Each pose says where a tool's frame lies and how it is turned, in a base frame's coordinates. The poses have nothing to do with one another.
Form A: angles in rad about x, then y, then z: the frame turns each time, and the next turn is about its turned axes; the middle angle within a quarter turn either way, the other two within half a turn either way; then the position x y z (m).
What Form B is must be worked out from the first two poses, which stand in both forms.
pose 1, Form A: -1.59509, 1.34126, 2.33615, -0.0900, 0.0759, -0.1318
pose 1, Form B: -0.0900, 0.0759, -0.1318, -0.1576, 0.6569, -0.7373, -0.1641, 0.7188, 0.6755
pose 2, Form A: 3.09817, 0.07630, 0.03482, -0.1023, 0.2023, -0.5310
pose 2, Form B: -0.1023, 0.2023, -0.5310, 0.9965, -0.0315, 0.0776, -0.0347, -0.9986, 0.0407
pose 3, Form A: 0.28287, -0.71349, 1.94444, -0.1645, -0.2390, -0.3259
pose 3, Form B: -0.1645, -0.2390, -0.3259, -0.2760, 0.9607, 0.0305, -0.7039, -0.1804, -0.6870
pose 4, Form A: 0.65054, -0.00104, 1.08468, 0.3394, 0.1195, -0.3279
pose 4, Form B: 0.3394, 0.1195, -0.3279, 0.4672, 0.7033, 0.5358, -0.8842, 0.3723, 0.2822
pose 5, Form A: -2.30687, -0.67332, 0.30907, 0.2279, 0.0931, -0.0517
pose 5, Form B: 0.2279, 0.0931, -0.0517, 0.7447, 0.2360, -0.6243, -0.2378, -0.7801, -0.5786
